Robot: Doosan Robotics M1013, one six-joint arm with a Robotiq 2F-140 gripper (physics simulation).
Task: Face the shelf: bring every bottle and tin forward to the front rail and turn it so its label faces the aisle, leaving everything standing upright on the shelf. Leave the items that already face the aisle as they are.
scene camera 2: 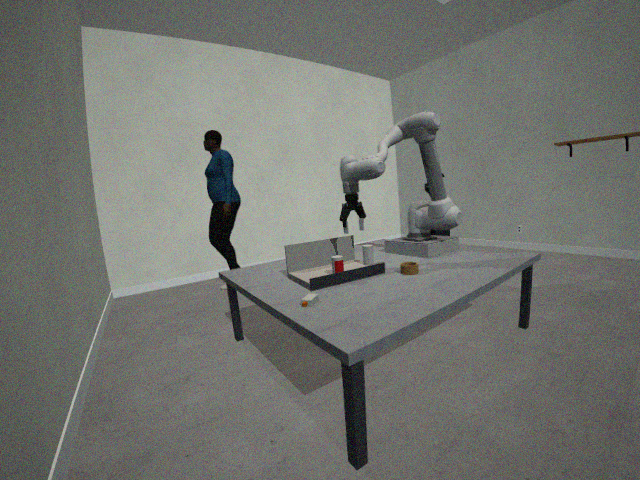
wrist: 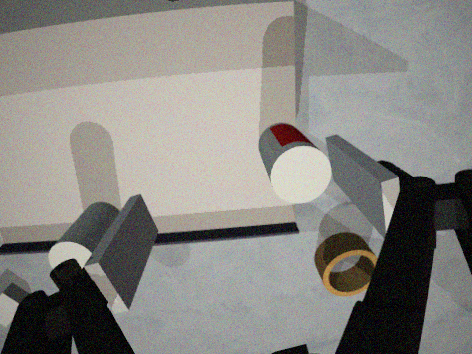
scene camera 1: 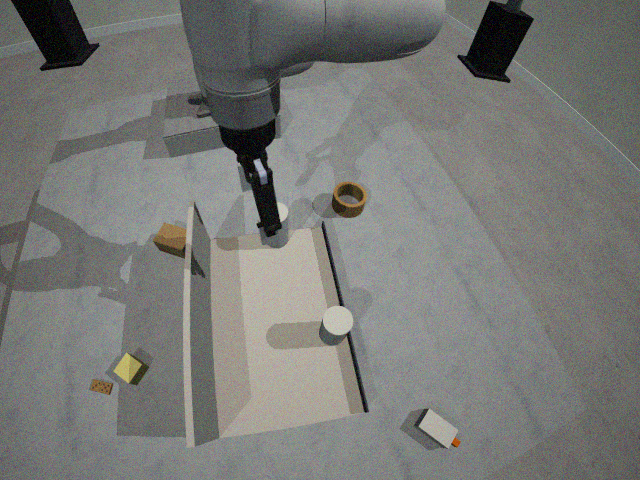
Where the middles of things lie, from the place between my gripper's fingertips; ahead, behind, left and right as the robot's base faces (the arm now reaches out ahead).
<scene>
I see the shelf [scene camera 2: 316,283] 14 cm ahead of my hand, 2 cm to the left of it and 14 cm below it. The rest, counted from my hand: back wall [scene camera 1: 201,419] 16 cm ahead, 13 cm to the right, 14 cm below; brown box [scene camera 1: 171,239] 8 cm behind, 24 cm to the right, 20 cm below; beige shelf board [scene camera 1: 272,371] 14 cm ahead, 2 cm to the left, 22 cm below.
</scene>
